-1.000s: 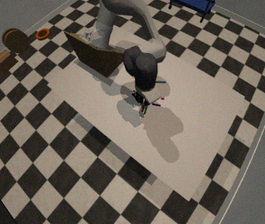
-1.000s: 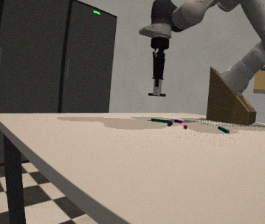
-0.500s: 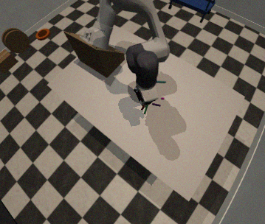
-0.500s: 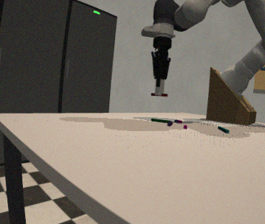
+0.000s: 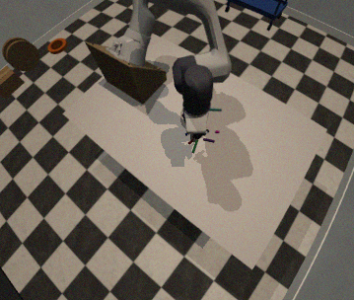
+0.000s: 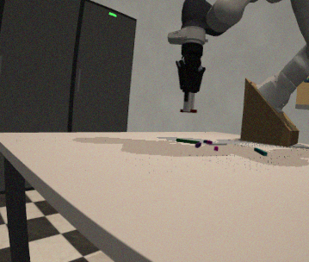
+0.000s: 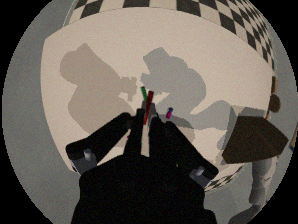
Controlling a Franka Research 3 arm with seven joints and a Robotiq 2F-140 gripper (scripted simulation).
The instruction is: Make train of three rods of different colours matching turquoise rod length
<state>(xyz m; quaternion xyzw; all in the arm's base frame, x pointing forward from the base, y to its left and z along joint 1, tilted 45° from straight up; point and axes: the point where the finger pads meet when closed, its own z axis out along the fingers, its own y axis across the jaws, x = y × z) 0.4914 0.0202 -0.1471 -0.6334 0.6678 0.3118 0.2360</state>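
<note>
Right now my hand is 13 cm above the blue rod, 7 cm past it and 3 cm to the right of it. The rest, counted from my hand: purple rod: 13 cm below, 8 cm to the left, 4 cm ahead; red rod: 3 cm below; green rod: 13 cm below, 1 cm to the left.
</note>
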